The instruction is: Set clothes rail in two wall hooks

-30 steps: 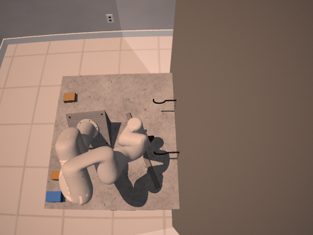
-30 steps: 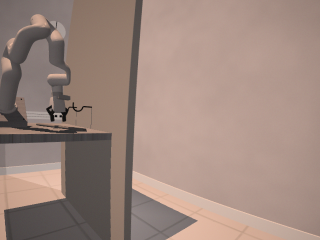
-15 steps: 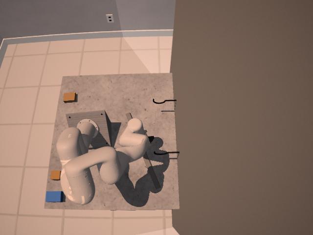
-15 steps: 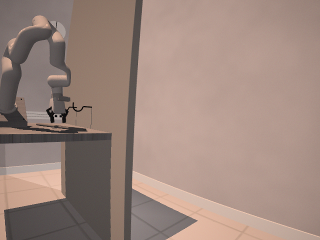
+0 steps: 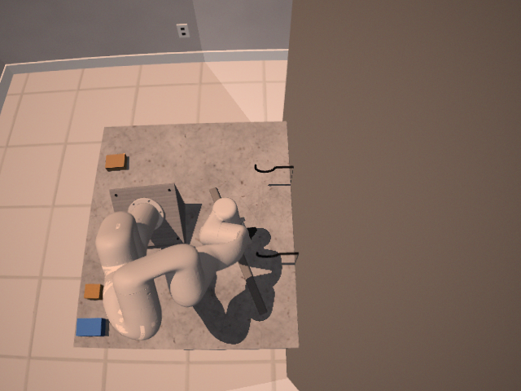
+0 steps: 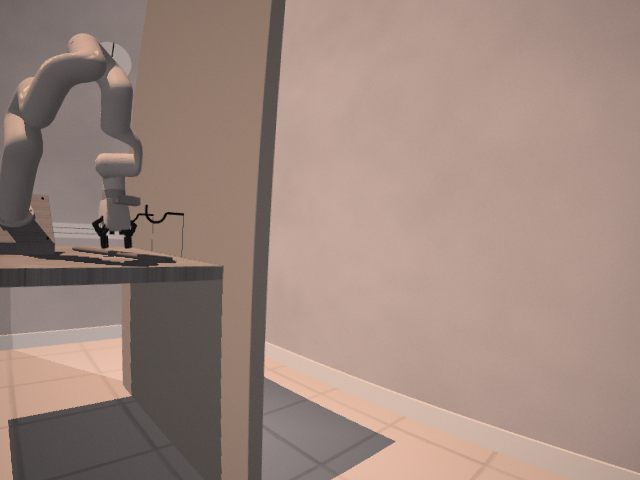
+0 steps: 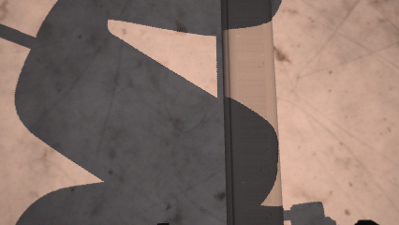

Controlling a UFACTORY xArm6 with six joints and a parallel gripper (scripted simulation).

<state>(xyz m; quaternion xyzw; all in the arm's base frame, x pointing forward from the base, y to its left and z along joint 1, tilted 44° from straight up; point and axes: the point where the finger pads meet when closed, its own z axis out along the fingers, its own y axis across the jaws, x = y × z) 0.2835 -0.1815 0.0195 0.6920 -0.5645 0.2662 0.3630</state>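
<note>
Right now the clothes rail is 3 cm below my hand. Round my hand: orange cube: 53 cm behind, 8 cm to the right, 1 cm below; blue block: 55 cm behind, 20 cm to the right, 1 cm below; tall wall panel: 39 cm above, 25 cm ahead, 6 cm to the left.
</note>
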